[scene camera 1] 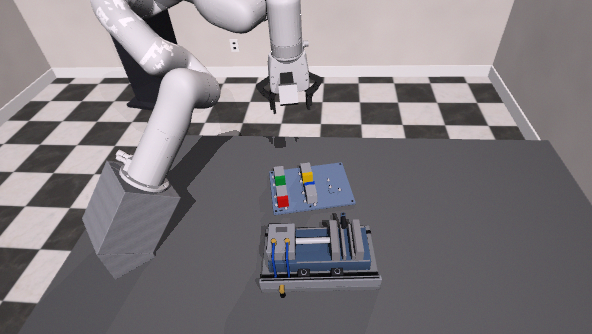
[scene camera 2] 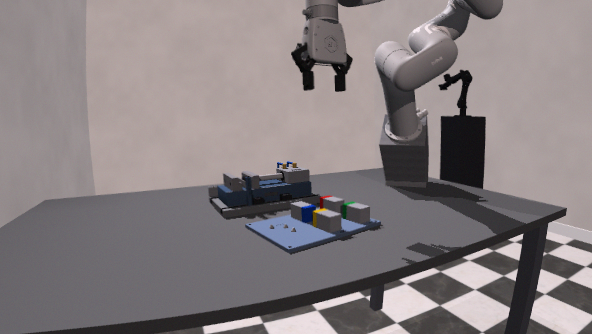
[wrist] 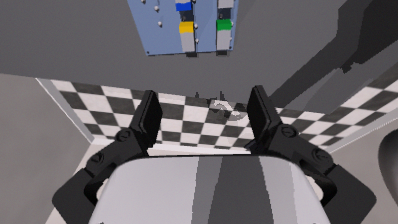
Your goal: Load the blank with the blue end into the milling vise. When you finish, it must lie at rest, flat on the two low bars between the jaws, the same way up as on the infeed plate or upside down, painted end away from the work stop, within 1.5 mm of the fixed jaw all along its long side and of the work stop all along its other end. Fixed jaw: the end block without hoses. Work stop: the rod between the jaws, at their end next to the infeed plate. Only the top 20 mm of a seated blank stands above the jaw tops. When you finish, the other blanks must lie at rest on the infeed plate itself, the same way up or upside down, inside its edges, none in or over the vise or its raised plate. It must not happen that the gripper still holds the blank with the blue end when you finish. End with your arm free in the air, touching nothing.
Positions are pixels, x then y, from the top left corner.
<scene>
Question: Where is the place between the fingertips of my gripper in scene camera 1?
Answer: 291,109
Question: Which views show my gripper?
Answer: Scene camera 1, scene camera 2 and the wrist view: all of them.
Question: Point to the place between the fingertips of my gripper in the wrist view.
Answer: At 203,99
</scene>
